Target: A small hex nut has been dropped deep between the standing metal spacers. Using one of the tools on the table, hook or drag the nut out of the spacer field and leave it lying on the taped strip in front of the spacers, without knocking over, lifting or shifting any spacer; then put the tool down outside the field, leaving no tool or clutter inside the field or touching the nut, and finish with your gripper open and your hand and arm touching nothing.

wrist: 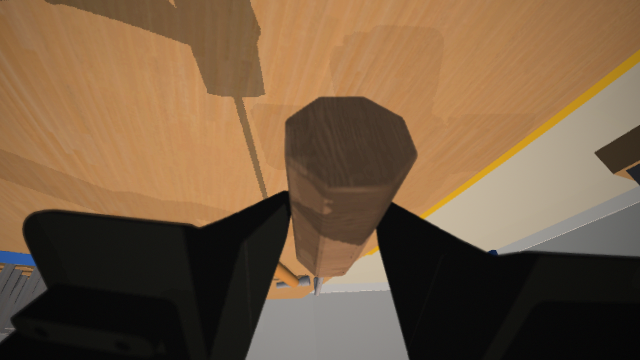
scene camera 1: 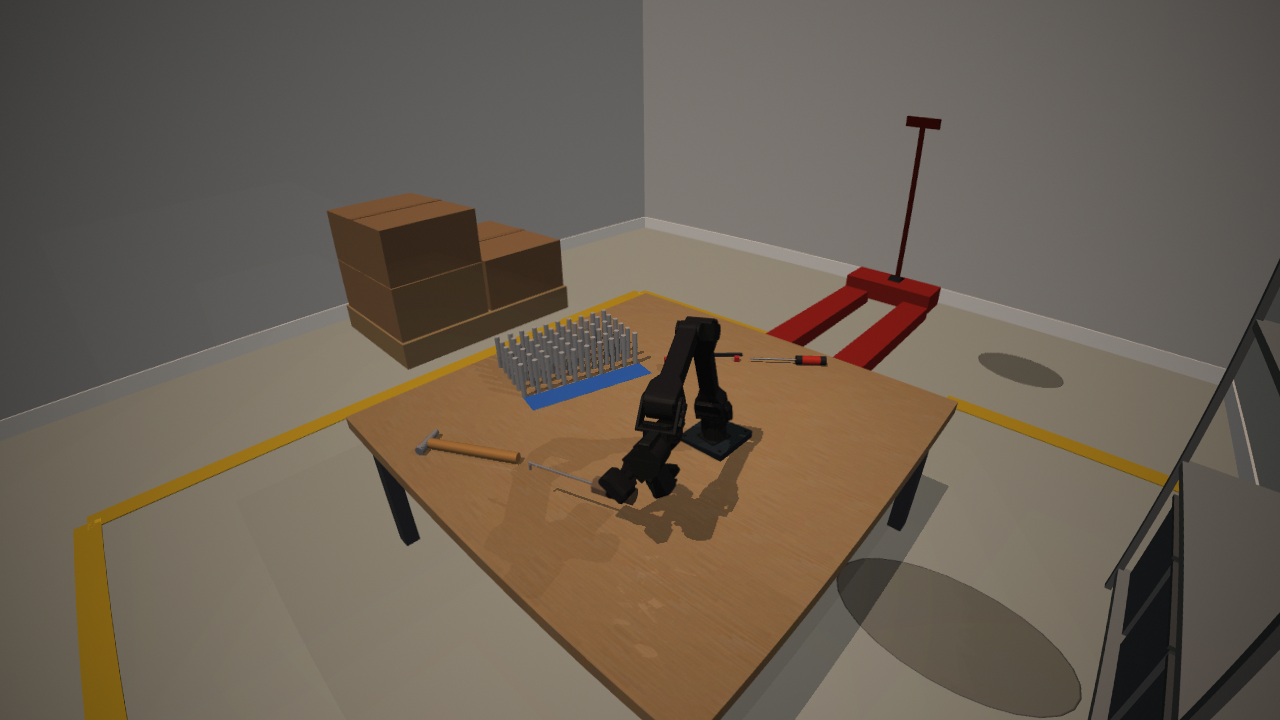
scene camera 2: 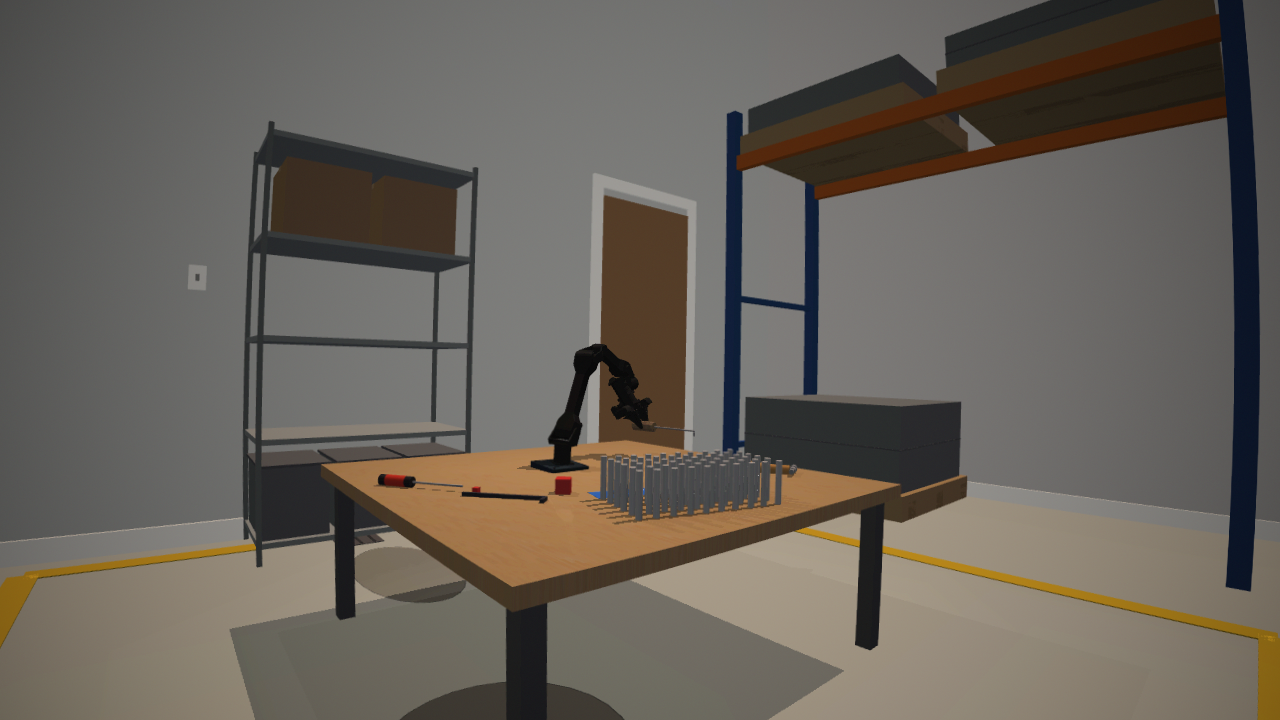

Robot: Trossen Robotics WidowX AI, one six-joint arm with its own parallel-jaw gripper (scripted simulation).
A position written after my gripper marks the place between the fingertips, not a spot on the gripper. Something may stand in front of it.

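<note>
Here is my gripper (scene camera 1: 612,491), and I find the gripper (wrist: 334,204) again in my wrist view, while from the second scene view it is the same gripper (scene camera 2: 645,427) that I see. There is also a blue taped strip (scene camera 1: 569,391).
</note>
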